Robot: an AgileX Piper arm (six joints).
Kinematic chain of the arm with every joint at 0, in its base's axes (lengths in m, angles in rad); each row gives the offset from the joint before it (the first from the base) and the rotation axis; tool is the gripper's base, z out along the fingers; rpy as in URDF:
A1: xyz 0 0 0.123 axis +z
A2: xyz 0 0 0 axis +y
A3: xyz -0.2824 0 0.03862 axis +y
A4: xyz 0.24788 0 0.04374 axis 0.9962 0 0.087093
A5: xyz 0 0 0 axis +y
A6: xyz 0.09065 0 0.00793 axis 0.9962 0 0.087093
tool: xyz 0 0 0 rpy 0 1.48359 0
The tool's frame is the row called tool.
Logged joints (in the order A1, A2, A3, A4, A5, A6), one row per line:
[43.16, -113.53, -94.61, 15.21, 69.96, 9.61]
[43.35, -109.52, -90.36, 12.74, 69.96, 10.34]
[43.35, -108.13, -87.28, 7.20, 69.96, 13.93]
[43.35, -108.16, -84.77, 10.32, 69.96, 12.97]
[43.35, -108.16, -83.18, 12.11, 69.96, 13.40]
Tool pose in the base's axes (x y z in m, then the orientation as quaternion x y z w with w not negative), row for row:
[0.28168, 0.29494, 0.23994, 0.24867, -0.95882, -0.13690, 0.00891]
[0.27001, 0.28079, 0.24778, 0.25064, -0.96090, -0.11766, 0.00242]
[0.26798, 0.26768, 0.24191, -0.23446, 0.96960, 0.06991, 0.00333]
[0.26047, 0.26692, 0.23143, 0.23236, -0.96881, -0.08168, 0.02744]
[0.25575, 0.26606, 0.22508, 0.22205, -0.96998, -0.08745, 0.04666]
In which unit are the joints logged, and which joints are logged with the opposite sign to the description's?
The joints are logged in degrees. Opposite sign: A2.
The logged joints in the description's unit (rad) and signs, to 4 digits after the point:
[0.7533, 1.9815, -1.6513, 0.2655, 1.2210, 0.1677]
[0.7566, 1.9115, -1.5771, 0.2224, 1.2210, 0.1805]
[0.7566, 1.8872, -1.5233, 0.1257, 1.2210, 0.2431]
[0.7566, 1.8877, -1.4795, 0.1801, 1.2210, 0.2264]
[0.7566, 1.8877, -1.4518, 0.2114, 1.2210, 0.2339]

